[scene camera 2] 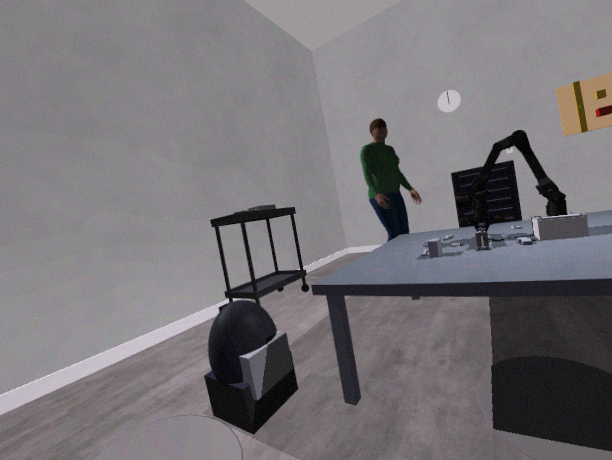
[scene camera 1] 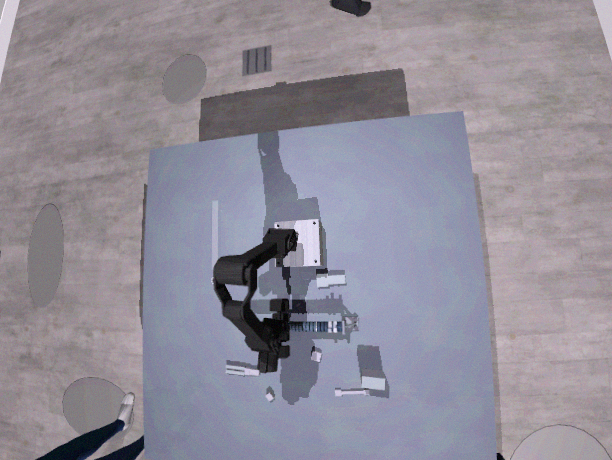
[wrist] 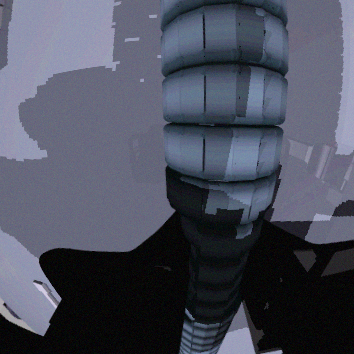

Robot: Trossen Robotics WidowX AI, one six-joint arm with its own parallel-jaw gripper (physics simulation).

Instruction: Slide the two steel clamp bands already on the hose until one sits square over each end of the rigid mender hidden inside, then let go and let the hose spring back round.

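The ribbed blue-grey hose (scene camera 1: 313, 327) (wrist: 225, 95) lies across the middle of the grey table (scene camera 1: 395, 205) (scene camera 2: 395, 269). In the wrist view it runs straight up the frame, and its lower part is pinched narrow between my black fingers. My gripper (scene camera 1: 281, 320) (scene camera 2: 481, 230) (wrist: 206, 203) is shut on the hose near its left end in the overhead view. A pale section (scene camera 1: 336, 326) shows near the hose's right end. I cannot tell the steel clamp bands apart from the hose ribs. The mender inside is hidden.
The arm's white base plate (scene camera 1: 309, 235) is behind the hose. Small grey blocks (scene camera 1: 331, 278) (scene camera 1: 242, 369) (scene camera 1: 373, 381) and a bar (scene camera 1: 351, 392) lie around it. A person in green (scene camera 2: 386, 178) stands beyond the table, and a black cart (scene camera 2: 258, 214) is at the left.
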